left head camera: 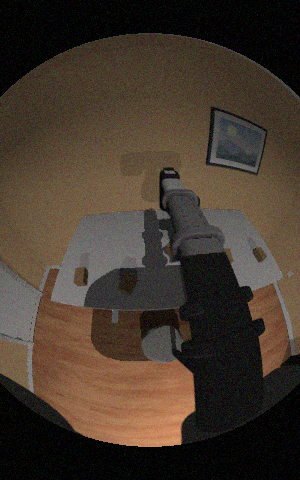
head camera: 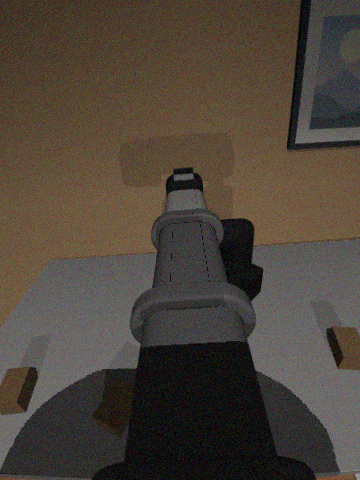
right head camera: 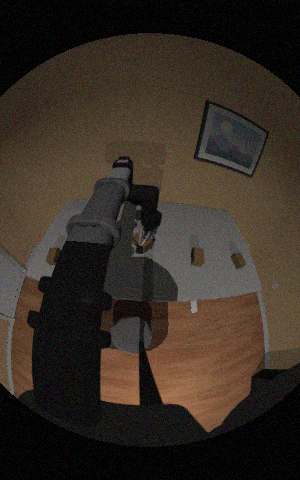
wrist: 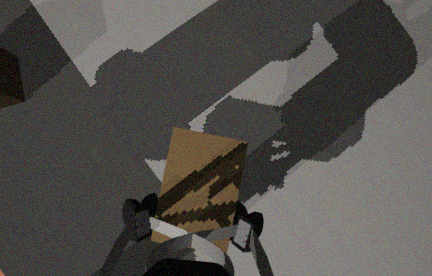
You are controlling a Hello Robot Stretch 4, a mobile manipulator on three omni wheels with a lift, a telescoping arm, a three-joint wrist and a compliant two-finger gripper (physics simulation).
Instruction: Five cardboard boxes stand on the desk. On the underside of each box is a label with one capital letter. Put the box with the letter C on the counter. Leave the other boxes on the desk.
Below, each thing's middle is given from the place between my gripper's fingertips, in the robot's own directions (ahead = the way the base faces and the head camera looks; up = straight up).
Right now the framed picture (right head camera: 226,138) is 53 cm ahead of my hand, 57 cm to the right of it and 56 cm above it.
